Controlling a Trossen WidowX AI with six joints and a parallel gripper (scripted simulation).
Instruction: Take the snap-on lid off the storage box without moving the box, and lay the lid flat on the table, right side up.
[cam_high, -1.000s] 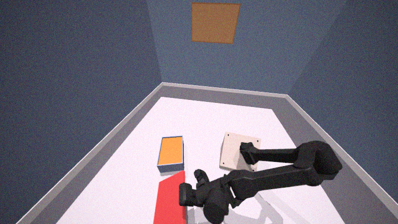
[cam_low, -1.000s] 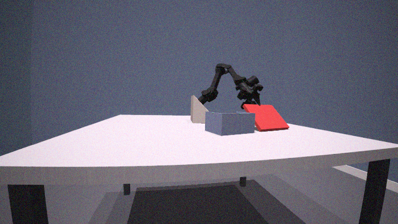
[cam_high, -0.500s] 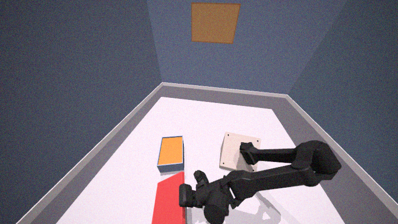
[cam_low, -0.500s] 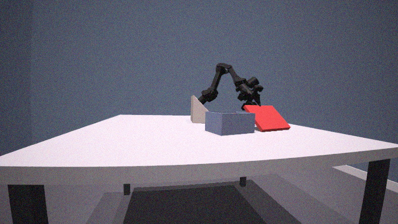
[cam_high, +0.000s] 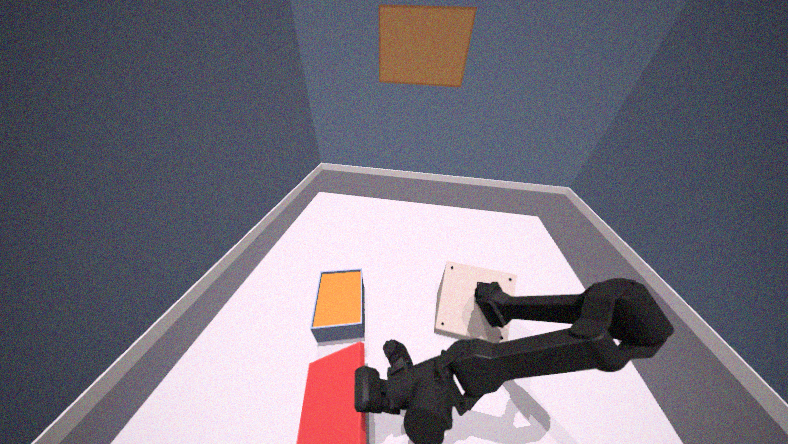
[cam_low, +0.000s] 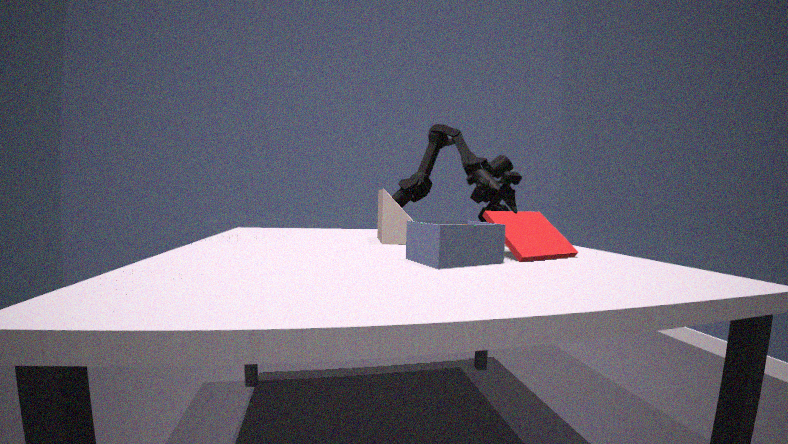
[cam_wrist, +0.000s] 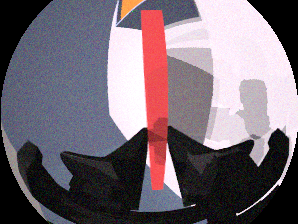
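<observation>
My gripper tip is now 70 mm short of the red lid, 20 mm to the right of it and 50 mm above it. The rest, counted from my gripper tip: storage box: 140 mm ahead, 240 mm to the right, 60 mm below.
</observation>
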